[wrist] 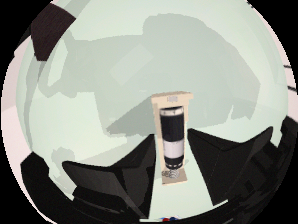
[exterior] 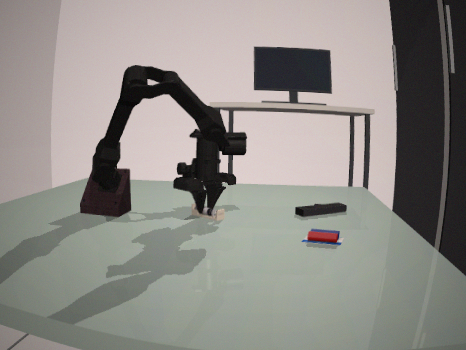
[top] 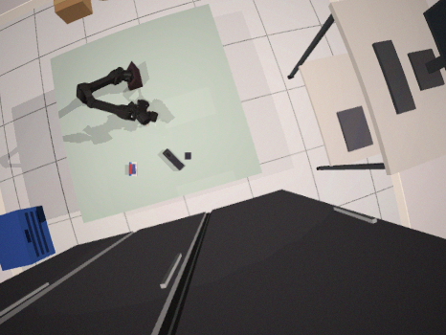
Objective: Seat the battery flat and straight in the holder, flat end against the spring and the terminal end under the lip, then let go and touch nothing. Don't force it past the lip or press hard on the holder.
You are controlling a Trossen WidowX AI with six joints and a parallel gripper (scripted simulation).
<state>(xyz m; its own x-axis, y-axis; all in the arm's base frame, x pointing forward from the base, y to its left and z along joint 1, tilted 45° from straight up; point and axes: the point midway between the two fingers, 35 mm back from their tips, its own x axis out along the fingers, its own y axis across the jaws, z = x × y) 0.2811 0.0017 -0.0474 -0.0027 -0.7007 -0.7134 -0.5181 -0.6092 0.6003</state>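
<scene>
Right now the battery is right at my gripper tip. Round my gripper tip: black bar 32 cm ahead, 10 cm to the left.
</scene>
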